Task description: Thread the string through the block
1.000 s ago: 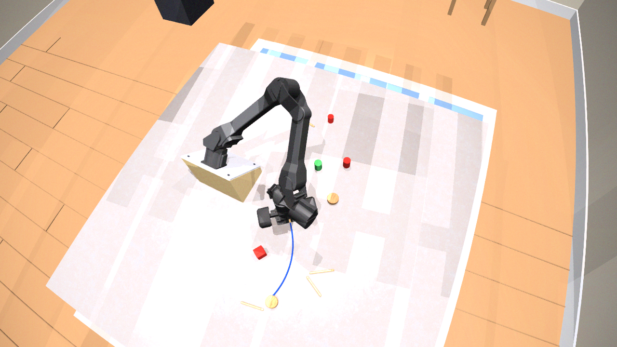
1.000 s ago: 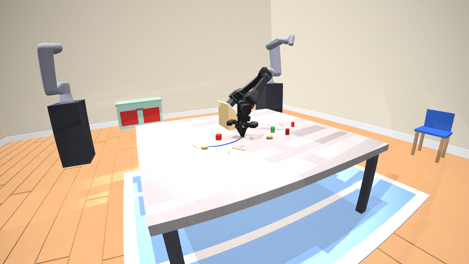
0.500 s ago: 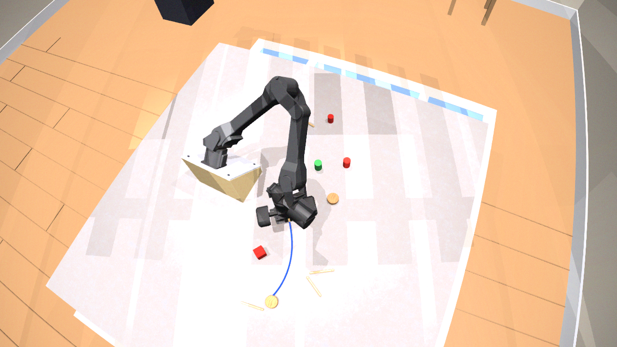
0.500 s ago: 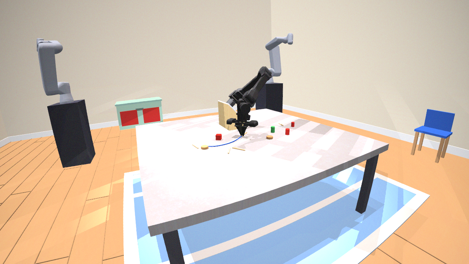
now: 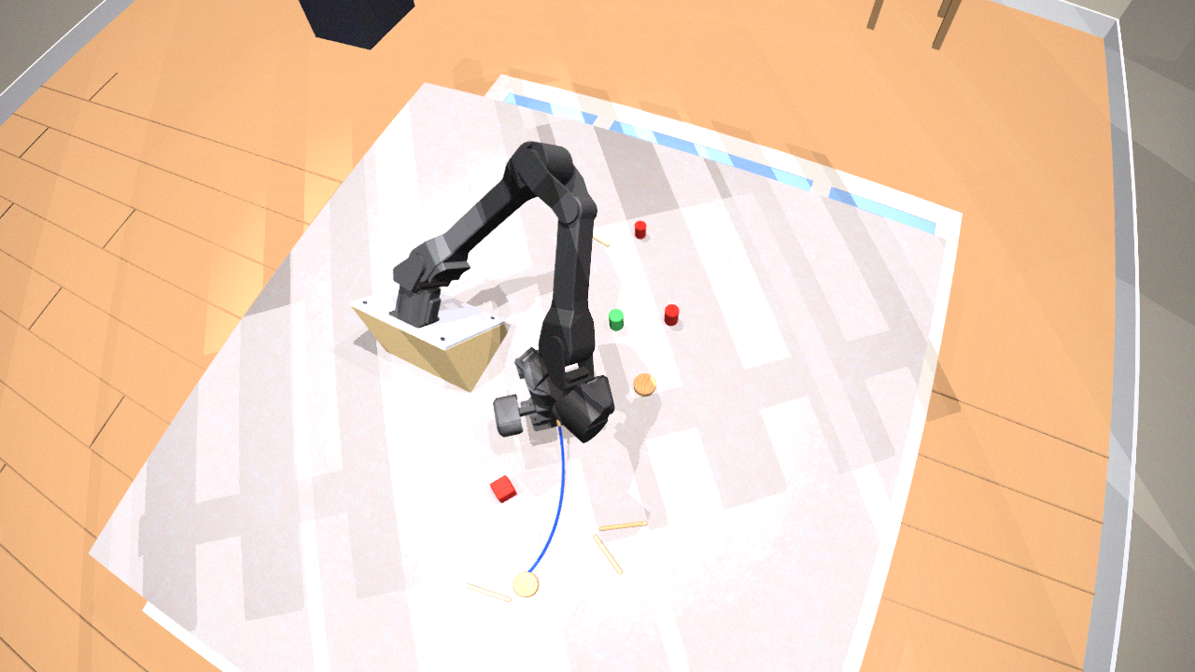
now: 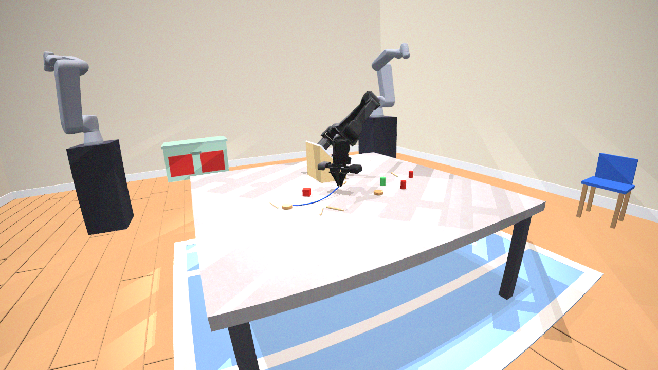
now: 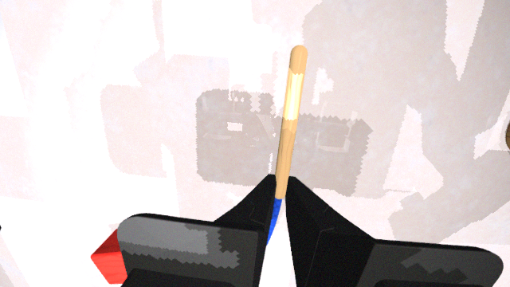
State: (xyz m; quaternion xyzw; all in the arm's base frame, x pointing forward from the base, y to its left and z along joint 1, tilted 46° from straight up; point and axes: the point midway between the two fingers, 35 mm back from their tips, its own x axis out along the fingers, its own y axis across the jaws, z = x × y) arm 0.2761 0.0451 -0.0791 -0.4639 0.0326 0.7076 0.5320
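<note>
Right now my gripper tip is 140 mm to the left of the red cube, 30 mm past it and 10 mm above it. The rest, counted from my gripper tip: green cylinder (220 mm to the left, 10 mm below); round wooden button (260 mm to the right, 70 mm ahead, 20 mm below); thin wooden stick (10 mm to the left, 10 mm behind).
</note>
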